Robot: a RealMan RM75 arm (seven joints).
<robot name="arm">
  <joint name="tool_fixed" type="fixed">
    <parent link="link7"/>
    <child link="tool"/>
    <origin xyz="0 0 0" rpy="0 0 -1.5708"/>
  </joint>
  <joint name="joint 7" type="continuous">
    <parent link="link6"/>
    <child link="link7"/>
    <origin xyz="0 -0.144 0" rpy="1.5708 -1.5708 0"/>
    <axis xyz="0 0 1"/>
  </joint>
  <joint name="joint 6" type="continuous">
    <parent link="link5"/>
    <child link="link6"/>
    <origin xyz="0 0 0" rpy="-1.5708 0 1.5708"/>
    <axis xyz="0 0 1"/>
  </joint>
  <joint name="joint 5" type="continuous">
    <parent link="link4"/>
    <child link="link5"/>
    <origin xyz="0 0.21 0" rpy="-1.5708 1.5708 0"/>
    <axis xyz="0 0 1"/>
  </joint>
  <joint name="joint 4" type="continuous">
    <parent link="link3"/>
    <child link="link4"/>
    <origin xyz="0 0 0" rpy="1.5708 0 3.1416"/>
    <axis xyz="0 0 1"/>
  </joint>
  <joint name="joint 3" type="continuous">
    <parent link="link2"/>
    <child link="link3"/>
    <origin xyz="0 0.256 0" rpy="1.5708 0 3.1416"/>
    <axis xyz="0 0 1"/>
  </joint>
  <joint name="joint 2" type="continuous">
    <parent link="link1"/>
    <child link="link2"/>
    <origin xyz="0 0 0" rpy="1.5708 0 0"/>
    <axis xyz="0 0 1"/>
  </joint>
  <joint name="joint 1" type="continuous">
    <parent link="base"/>
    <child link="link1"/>
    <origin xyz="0 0 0.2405" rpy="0 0 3.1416"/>
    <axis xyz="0 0 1"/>
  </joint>
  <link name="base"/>
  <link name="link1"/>
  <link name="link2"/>
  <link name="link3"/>
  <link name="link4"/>
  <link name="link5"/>
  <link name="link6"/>
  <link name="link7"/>
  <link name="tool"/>
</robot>
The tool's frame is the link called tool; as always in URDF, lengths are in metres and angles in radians. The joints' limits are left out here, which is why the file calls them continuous.
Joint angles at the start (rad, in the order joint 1, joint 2, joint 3, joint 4, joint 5, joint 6, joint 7):
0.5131, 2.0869, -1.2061, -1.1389, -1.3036, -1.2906, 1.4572
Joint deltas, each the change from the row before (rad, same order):
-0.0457, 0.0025, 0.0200, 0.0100, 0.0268, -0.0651, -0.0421
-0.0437, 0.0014, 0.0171, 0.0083, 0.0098, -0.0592, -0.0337
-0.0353, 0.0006, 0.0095, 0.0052, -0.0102, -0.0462, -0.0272
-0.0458, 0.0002, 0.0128, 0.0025, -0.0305, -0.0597, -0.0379
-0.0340, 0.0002, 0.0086, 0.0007, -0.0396, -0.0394, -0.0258
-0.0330, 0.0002, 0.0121, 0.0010, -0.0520, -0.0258, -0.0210
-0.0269, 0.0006, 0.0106, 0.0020, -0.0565, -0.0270, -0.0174
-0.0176, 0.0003, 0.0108, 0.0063, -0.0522, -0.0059, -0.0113
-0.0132, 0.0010, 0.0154, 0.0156, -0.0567, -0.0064, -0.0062
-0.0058, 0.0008, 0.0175, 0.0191, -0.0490, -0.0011, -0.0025
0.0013, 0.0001, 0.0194, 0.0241, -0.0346, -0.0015, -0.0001
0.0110, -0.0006, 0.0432, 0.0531, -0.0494, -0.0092, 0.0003
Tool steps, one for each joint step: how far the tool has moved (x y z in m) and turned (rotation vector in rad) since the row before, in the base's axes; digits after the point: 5 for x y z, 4 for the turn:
0.01544, -0.01160, 0.00345, 0.0010, 0.0224, 0.0138
0.01533, -0.01162, 0.00191, -0.0008, 0.0078, 0.0085
0.01286, -0.01021, -0.00099, -0.0044, -0.0125, 0.0076
0.01692, -0.01420, -0.00228, -0.0060, -0.0330, 0.0127
0.01356, -0.01086, -0.00342, -0.0102, -0.0392, 0.0037
0.01514, -0.00949, -0.00367, -0.0091, -0.0486, -0.0124
0.01347, -0.00949, -0.00446, -0.0189, -0.0498, -0.0089
0.01208, -0.00538, -0.00391, -0.0113, -0.0456, -0.0220
0.01299, -0.00537, -0.00459, -0.0197, -0.0423, -0.0310
0.01109, -0.00338, -0.00367, -0.0164, -0.0331, -0.0325
0.00848, -0.00176, -0.00248, -0.0135, -0.0170, -0.0298
0.01278, -0.00219, -0.00317, -0.0231, -0.0099, -0.0507

